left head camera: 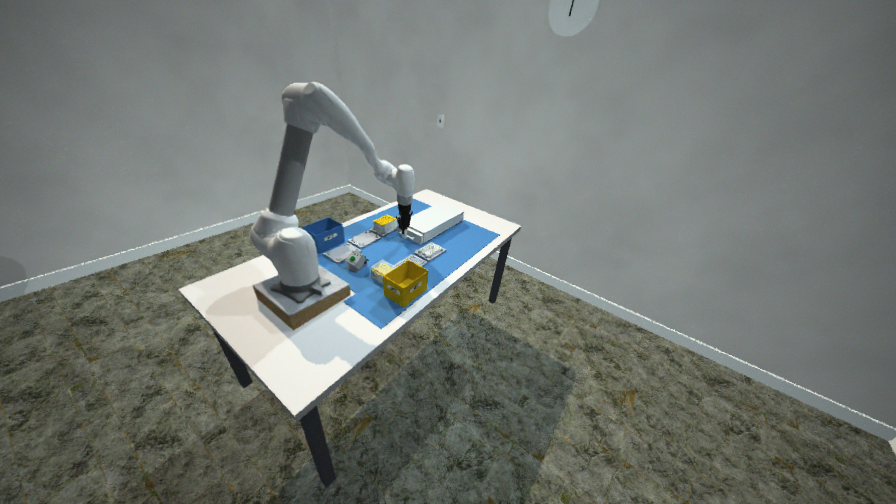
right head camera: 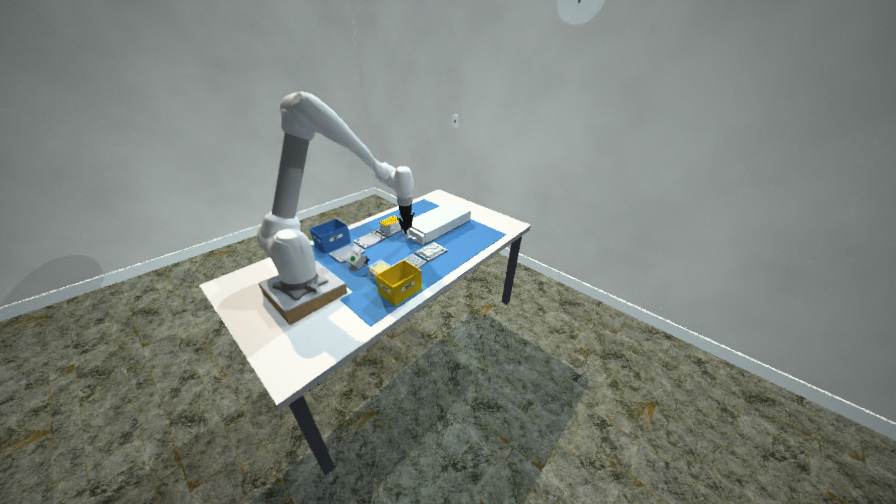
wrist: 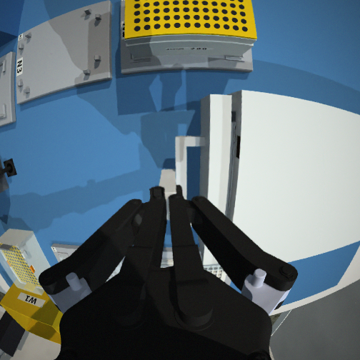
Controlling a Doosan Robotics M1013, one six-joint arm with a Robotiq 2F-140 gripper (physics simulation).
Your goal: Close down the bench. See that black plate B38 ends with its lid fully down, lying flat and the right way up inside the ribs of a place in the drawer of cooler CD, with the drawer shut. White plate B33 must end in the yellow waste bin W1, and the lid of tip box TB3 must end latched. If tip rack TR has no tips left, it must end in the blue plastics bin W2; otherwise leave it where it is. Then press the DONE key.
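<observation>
My gripper [left head camera: 404,233] [right head camera: 407,233] [wrist: 168,179] is shut and empty, low beside the handle [wrist: 180,157] of the cooler's drawer. The white cooler CD [left head camera: 438,219] [right head camera: 442,220] [wrist: 295,175] has its drawer front [wrist: 215,150] a narrow gap from the body. A dark edge shows in the gap; I cannot tell what it is. A grey box with a yellow, holed top [left head camera: 384,220] [right head camera: 389,221] [wrist: 190,20], perhaps rack TR, stands nearby; its holes look dark in the wrist view. A clear box with yellow inside [left head camera: 381,270] [wrist: 22,260], perhaps TB3, stands beside yellow bin W1 [left head camera: 417,289] [right head camera: 411,288] [wrist: 37,315].
Blue bin W2 [left head camera: 317,240] [right head camera: 321,240] stands near the robot base. A small device with a green key [left head camera: 354,258] [right head camera: 354,257] sits mid-mat. Grey nest N3 [wrist: 65,50] lies beside the yellow-topped box. A pale, low item [left head camera: 430,251] [right head camera: 432,251] lies in front of the cooler.
</observation>
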